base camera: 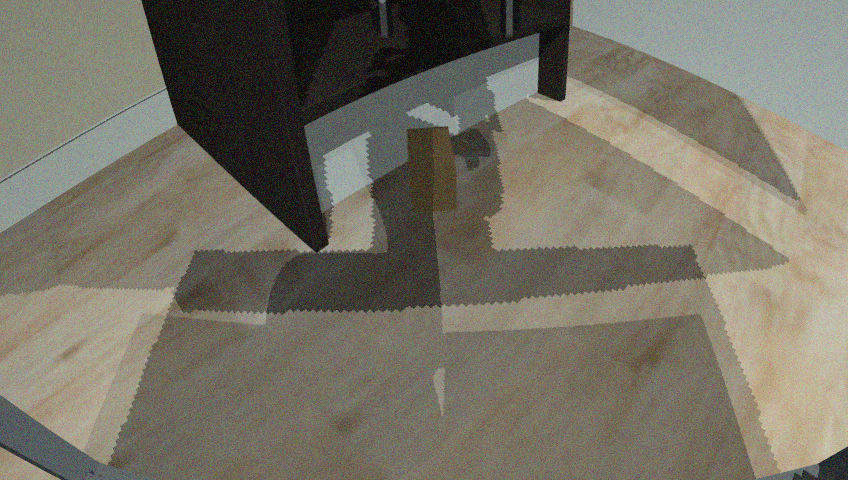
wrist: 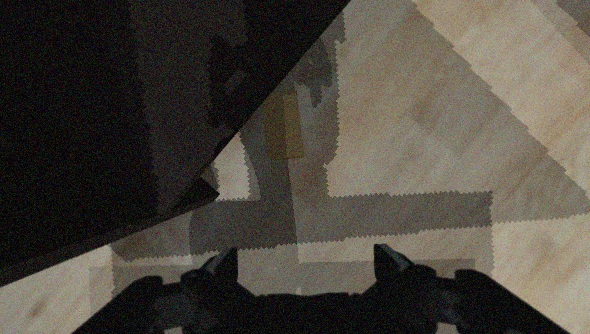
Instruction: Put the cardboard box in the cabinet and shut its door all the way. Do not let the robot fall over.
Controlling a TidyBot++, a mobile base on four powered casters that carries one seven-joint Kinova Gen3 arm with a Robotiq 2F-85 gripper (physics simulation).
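Places are measured from the arm's base along level axes (x right, y ahead, z up), in metres.
Pixels of known places: gripper, fingertip midpoint: [base camera: 447, 33] [wrist: 305, 260].
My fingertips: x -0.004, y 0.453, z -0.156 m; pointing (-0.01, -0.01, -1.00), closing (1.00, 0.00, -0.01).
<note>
Ahead of a thing's pixels: the offset from my fingertips to its middle. "spot": to the spot under its first point. Level surfaces: height alone.
The brown cardboard box @[dx -0.025, dy +0.117, dz -0.210 m] [base camera: 432, 169] [wrist: 284, 125] stands on the floor by the lower front of the dark cabinet @[spot: dx -0.276, dy +0.126, dz -0.096 m] [base camera: 223, 101] [wrist: 75, 110], outside its compartment. In the wrist view the cabinet's edge passes close to the box's upper end. Two light vertical handles, a left one [base camera: 383, 19] and a right one [base camera: 508, 17], show on the cabinet's dark front in the base view. The upper front is cut off, so I cannot tell whether the door is fully shut. My gripper [wrist: 305, 260] is open and empty, above the floor and apart from the box; it does not show in the base view.
The cabinet's near leg @[spot: dx -0.139, dy +0.013, dz -0.210 m] [base camera: 318, 228] and right leg @[spot: dx +0.179, dy +0.385, dz -0.173 m] [base camera: 553, 65] stand on the wooden floor @[dz -0.240 m] [base camera: 642, 142] [wrist: 400, 115]. A grey wall panel shows beneath the cabinet. Walls run behind it at the left and right. Jagged shadows cross the floor around the box.
</note>
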